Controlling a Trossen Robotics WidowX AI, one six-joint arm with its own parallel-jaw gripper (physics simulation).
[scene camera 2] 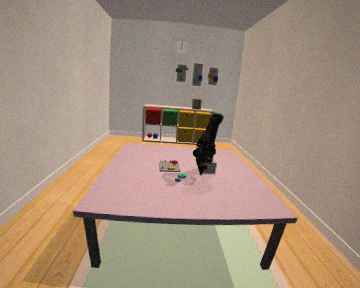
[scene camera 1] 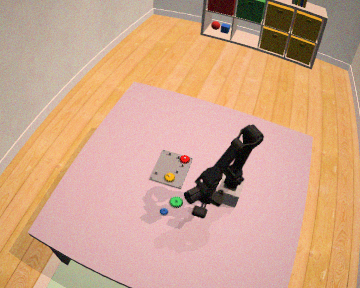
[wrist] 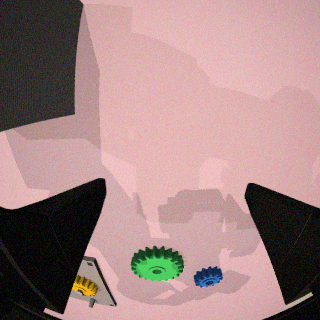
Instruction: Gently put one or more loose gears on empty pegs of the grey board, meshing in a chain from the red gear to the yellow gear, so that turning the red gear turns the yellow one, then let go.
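Where they show: gripper, between the fingertips: [scene camera 2: 199,172] [scene camera 1: 202,208] [wrist: 179,188]; arm's base, origin of its link: [scene camera 1: 231,184].
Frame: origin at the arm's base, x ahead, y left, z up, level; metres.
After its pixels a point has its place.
The grey board [scene camera 1: 165,165] {x 0.362, y -0.040, z -0.097 m} [scene camera 2: 167,165] {x 0.344, y -0.038, z -0.098 m} [wrist: 103,289] {x 0.318, y 0.062, z -0.098 m} lies on the table and bears several pegs. The red gear [scene camera 1: 185,159] {x 0.278, y -0.110, z -0.081 m} [scene camera 2: 174,162] {x 0.284, y -0.094, z -0.088 m} is at its far right corner, the yellow gear [scene camera 1: 169,177] {x 0.306, y 0.033, z -0.081 m} [scene camera 2: 171,168] {x 0.307, y 0.050, z -0.085 m} [wrist: 85,286] {x 0.290, y 0.040, z -0.083 m} near its front edge. A large loose green gear [scene camera 1: 176,202] {x 0.217, y 0.151, z -0.089 m} [scene camera 2: 182,175] {x 0.218, y 0.165, z -0.086 m} [wrist: 157,264] {x 0.207, y 0.144, z -0.091 m} lies flat on the table in front of the board. A smaller loose blue gear [scene camera 1: 164,211] {x 0.246, y 0.228, z -0.090 m} [scene camera 2: 178,180] {x 0.249, y 0.238, z -0.093 m} [wrist: 208,277] {x 0.240, y 0.216, z -0.090 m} lies beside it. My gripper [scene camera 1: 195,204] [wrist: 179,188] {x 0.084, y 0.149, z -0.057 m} is open and empty above the table, to the right of both loose gears in scene camera 1.
The black arm [scene camera 1: 225,162] {x 0.042, y 0.126, z 0.292 m} [scene camera 2: 209,140] {x 0.046, y 0.166, z 0.209 m} stands at the right of the board on a grey base block [scene camera 1: 229,200] {x -0.021, y 0.056, z -0.056 m}. The pink table [scene camera 1: 100,200] {x 0.567, y 0.306, z -0.106 m} [scene camera 2: 125,200] {x 0.568, y 0.530, z -0.106 m} carries everything; arm shadows fall over the loose gears. A storage shelf with bins stands far behind.
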